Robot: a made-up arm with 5 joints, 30 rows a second.
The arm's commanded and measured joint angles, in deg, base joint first. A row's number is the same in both.
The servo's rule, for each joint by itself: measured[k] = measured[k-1] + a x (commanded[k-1-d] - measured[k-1]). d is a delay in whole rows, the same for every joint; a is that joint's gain. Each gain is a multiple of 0.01, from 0.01 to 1. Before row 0 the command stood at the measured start. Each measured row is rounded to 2 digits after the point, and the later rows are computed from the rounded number. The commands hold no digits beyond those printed.
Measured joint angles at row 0: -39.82 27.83 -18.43 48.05 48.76
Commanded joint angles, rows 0 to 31: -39.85 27.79 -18.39 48.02 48.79; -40.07 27.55 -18.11 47.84 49.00; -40.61 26.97 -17.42 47.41 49.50; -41.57 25.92 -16.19 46.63 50.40; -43.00 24.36 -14.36 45.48 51.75; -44.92 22.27 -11.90 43.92 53.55; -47.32 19.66 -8.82 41.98 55.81; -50.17 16.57 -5.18 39.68 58.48; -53.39 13.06 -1.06 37.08 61.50; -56.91 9.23 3.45 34.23 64.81; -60.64 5.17 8.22 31.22 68.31; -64.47 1.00 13.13 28.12 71.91; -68.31 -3.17 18.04 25.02 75.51; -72.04 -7.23 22.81 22.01 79.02; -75.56 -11.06 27.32 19.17 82.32; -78.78 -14.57 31.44 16.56 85.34; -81.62 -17.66 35.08 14.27 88.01; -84.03 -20.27 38.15 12.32 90.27; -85.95 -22.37 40.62 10.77 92.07; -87.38 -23.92 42.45 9.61 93.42; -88.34 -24.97 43.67 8.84 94.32; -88.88 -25.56 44.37 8.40 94.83; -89.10 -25.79 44.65 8.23 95.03; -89.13 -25.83 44.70 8.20 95.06; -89.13 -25.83 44.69 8.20 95.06; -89.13 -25.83 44.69 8.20 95.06; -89.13 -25.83 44.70 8.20 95.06; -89.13 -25.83 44.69 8.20 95.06; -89.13 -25.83 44.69 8.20 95.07; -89.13 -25.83 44.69 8.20 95.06; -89.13 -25.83 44.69 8.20 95.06; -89.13 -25.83 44.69 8.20 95.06
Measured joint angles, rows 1 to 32: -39.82 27.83 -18.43 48.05 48.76; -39.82 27.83 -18.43 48.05 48.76; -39.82 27.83 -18.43 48.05 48.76; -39.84 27.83 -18.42 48.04 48.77; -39.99 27.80 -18.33 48.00 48.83; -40.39 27.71 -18.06 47.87 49.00; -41.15 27.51 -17.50 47.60 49.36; -42.33 27.16 -16.56 47.13 49.98; -43.99 26.62 -15.16 46.42 50.91; -46.12 25.85 -13.26 45.44 52.18; -48.71 24.83 -10.84 44.17 53.82; -51.71 23.54 -7.91 42.61 55.82; -55.04 21.97 -4.50 40.77 58.16; -58.62 20.12 -0.68 38.67 60.80; -62.36 18.02 3.46 36.35 63.69; -66.17 15.69 7.83 33.86 66.76; -69.93 13.17 12.32 31.25 69.95; -73.53 10.50 16.82 28.59 73.17; -76.89 7.74 21.21 25.94 76.33; -79.92 4.95 25.37 23.37 79.37; -82.55 2.18 29.20 20.94 82.20; -84.73 -0.52 32.63 18.70 84.77; -86.43 -3.09 35.58 16.70 87.02; -87.65 -5.50 38.01 14.97 88.92; -88.44 -7.71 39.92 13.52 90.46; -88.86 -9.70 41.34 12.36 91.65; -89.03 -11.47 42.35 11.44 92.54; -89.09 -13.05 43.05 10.73 93.20; -89.12 -14.46 43.54 10.17 93.68; -89.13 -15.71 43.89 9.74 94.04; -89.13 -16.82 44.13 9.40 94.31; -89.13 -17.81 44.30 9.14 94.51
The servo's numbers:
d 3
a 0.64 0.11 0.30 0.22 0.26

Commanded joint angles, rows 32 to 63: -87.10 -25.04 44.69 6.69 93.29; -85.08 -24.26 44.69 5.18 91.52; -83.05 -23.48 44.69 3.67 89.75; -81.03 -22.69 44.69 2.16 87.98; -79.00 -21.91 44.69 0.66 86.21; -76.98 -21.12 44.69 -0.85 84.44; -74.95 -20.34 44.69 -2.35 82.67; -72.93 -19.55 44.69 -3.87 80.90; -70.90 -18.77 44.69 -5.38 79.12; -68.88 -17.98 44.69 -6.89 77.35; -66.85 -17.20 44.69 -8.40 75.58; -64.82 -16.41 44.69 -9.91 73.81; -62.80 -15.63 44.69 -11.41 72.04; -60.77 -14.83 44.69 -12.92 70.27; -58.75 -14.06 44.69 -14.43 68.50; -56.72 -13.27 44.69 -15.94 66.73; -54.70 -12.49 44.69 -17.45 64.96; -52.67 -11.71 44.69 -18.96 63.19; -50.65 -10.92 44.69 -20.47 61.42; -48.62 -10.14 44.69 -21.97 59.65; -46.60 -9.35 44.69 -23.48 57.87; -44.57 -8.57 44.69 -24.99 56.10; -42.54 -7.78 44.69 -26.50 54.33; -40.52 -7.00 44.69 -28.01 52.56; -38.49 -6.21 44.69 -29.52 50.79; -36.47 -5.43 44.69 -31.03 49.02; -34.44 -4.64 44.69 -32.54 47.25; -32.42 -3.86 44.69 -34.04 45.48; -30.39 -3.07 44.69 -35.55 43.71; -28.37 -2.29 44.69 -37.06 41.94; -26.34 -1.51 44.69 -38.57 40.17; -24.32 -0.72 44.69 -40.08 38.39
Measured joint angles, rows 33 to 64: -89.13 -18.69 44.42 8.93 94.65; -89.13 -19.48 44.50 8.77 94.76; -89.13 -20.18 44.56 8.64 94.84; -87.83 -20.71 44.60 8.21 94.44; -86.07 -21.10 44.63 7.54 93.68; -84.14 -21.36 44.65 6.69 92.66; -82.15 -21.51 44.66 5.69 91.44; -80.13 -21.55 44.67 4.58 90.08; -78.11 -21.50 44.68 3.39 88.61; -76.09 -21.37 44.68 2.13 87.07; -74.07 -21.17 44.68 0.81 85.47; -72.04 -20.91 44.68 -0.55 83.82; -70.02 -20.59 44.68 -1.94 82.14; -67.99 -20.22 44.68 -3.36 80.43; -65.96 -19.80 44.68 -4.80 78.71; -63.94 -19.34 44.68 -6.25 76.98; -61.91 -18.84 44.68 -7.72 75.24; -59.89 -18.31 44.68 -9.20 73.49; -57.86 -17.76 44.68 -10.68 71.73; -55.84 -17.18 44.68 -12.17 69.97; -53.81 -16.58 44.68 -13.66 68.21; -51.79 -15.96 44.68 -15.16 66.44; -49.76 -15.32 44.68 -16.66 64.67; -47.74 -14.66 44.68 -18.16 62.90; -45.71 -13.99 44.68 -19.66 61.13; -43.68 -13.31 44.68 -21.16 59.36; -41.66 -12.62 44.68 -22.67 57.59; -39.63 -11.91 44.68 -24.18 55.82; -37.61 -11.20 44.68 -25.69 54.05; -35.58 -10.48 44.68 -27.20 52.28; -33.56 -9.75 44.68 -28.70 50.51; -31.53 -9.02 44.68 -30.21 48.74
